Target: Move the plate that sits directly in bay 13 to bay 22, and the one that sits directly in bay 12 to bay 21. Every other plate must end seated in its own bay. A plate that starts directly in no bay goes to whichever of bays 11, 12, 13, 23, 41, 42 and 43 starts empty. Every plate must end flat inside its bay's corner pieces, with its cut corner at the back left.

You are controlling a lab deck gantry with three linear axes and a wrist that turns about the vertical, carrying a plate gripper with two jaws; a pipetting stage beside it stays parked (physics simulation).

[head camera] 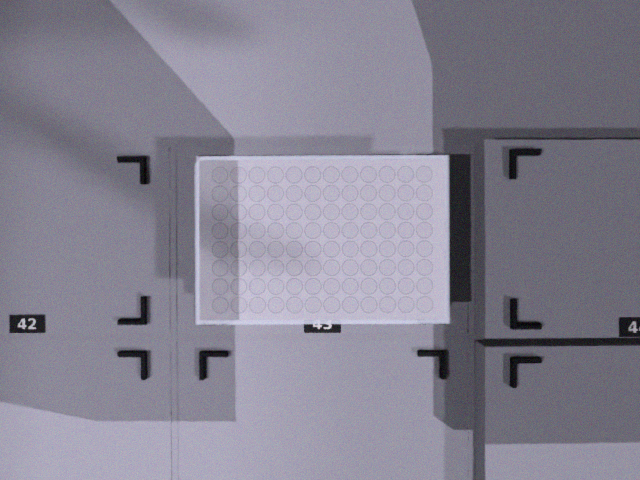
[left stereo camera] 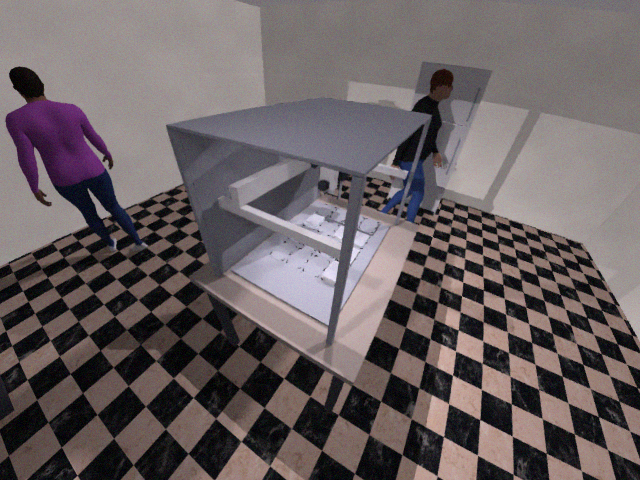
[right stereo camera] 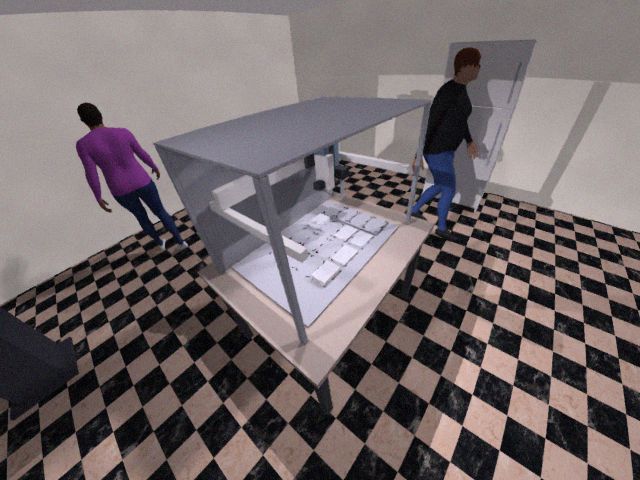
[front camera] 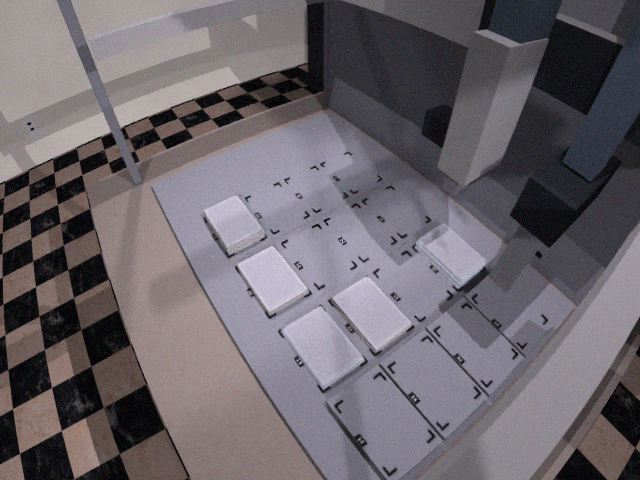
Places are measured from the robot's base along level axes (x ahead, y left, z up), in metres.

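Where they show: gripper, between the fingertips: (left stereo camera: 331, 195) (right stereo camera: 335, 195) (front camera: 516, 266); robot's base, origin of its link: (right stereo camera: 324, 286) (front camera: 205, 218).
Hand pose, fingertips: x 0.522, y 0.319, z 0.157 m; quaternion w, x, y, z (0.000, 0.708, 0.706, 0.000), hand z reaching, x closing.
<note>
Things, the pixels of their top centre, and the offset from my fingertips. "spot": a spot on its surface instead.
- bay 12, a spot on its surface: (front camera: 272, 280) spot: dx -0.285, dy -0.279, dz -0.143 m
- bay 13, a spot on its surface: (front camera: 323, 346) spot: dx -0.124, dy -0.277, dz -0.143 m
- bay 23, a spot on its surface: (front camera: 371, 312) spot: dx -0.127, dy -0.172, dz -0.143 m
- bay 43, a spot on its surface: (front camera: 450, 255) spot: dx -0.124, dy +0.031, dz -0.130 m
- thicker white block, centre of its top: (front camera: 231, 219) (right stereo camera: 325, 270) (left stereo camera: 335, 270) dx -0.458, dy -0.276, dz -0.130 m
- bay 43 plate, centre of its top: (head camera: 322, 239) (front camera: 452, 250) (left stereo camera: 314, 219) (right stereo camera: 319, 219) dx -0.130, dy +0.045, dz -0.130 m
In the front view, plates stand at bay 12 (front camera: 272, 280), bay 13 (front camera: 323, 346), bay 23 (front camera: 371, 312) and bay 43 (front camera: 450, 255). A thicker white block (front camera: 234, 222) at bay 11 looks like two stacked plates. The bay 43 plate (head camera: 323, 239) fills the middle of the head view and hides its corner pieces; whether it is one plate or two stacked is unclear. Bays 21 (front camera: 257, 215) and 22 (front camera: 298, 265) hold no plate. My gripper's dark body (front camera: 553, 206) hangs raised at the right; its jaws cannot be made out, and no plate shows beneath it.
A white column (front camera: 478, 108) hangs left of the gripper body. Raised bays 14 (front camera: 360, 440), 24 (front camera: 413, 397), 34 (front camera: 459, 358) and 44 (front camera: 496, 322) line the deck's right side. A long beam (front camera: 558, 382) crosses the lower right. Posts carry the enclosure roof (left stereo camera: 305, 129) (right stereo camera: 294, 129).
</note>
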